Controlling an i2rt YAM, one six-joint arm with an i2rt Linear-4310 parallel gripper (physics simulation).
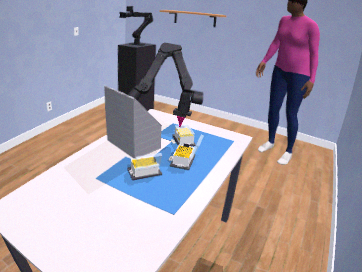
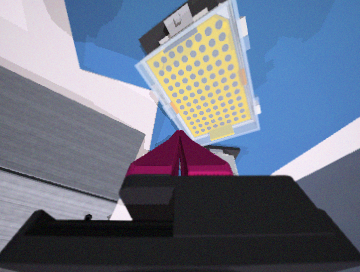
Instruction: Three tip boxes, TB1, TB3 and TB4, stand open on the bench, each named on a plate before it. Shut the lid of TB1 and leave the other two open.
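Frame: origin at the arm's base, x ahead, y left, z up, level; centimetres.
Seen in the pictures: gripper, fingertip midpoint: (image 1: 179, 127) (image 2: 179, 135); arm's base, origin of the base link: (image 1: 129, 102).
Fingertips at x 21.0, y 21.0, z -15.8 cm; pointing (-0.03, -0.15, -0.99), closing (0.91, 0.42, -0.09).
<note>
Offsets run from my fingertips to a thing's top centre. "spot": to the spot under its first point. Level surfaces: height alone.
The far tip box @(dx +0.4, dy +2.4, dz -2.3 cm) (image 1: 184, 136) (image 2: 202, 75) holds a yellow rack. Its clear lid lies down over the rack; whether it is fully seated I cannot tell. A second tip box @(dx +14.4, dy -15.1, dz -2.6 cm) (image 1: 182, 156) stands just in front of it, with its clear lid @(spot: dx +22.8, dy -13.2, dz +4.3 cm) (image 1: 200, 141) raised at the right. A third tip box @(spot: dx +11.1, dy -41.3, dz -3.4 cm) (image 1: 145, 169) stands at the near left, its yellow rack showing and its clear lid raised behind. The names on the plates are unreadable, so I cannot tell which is TB1. My gripper (image 1: 180, 126) (image 2: 179, 135) is shut and empty, tips pointing down close to the far box's lid edge.
The boxes stand on a blue mat @(dz -10.0 cm) (image 1: 172, 200) (image 2: 305, 65) on the white table @(dz -10.4 cm) (image 1: 75, 215). A tall grey panel (image 1: 127, 122) (image 2: 55, 125) stands left of the boxes. A person (image 1: 295, 55) stands beyond the table, and a black pedestal (image 1: 131, 70) carries another arm behind.
</note>
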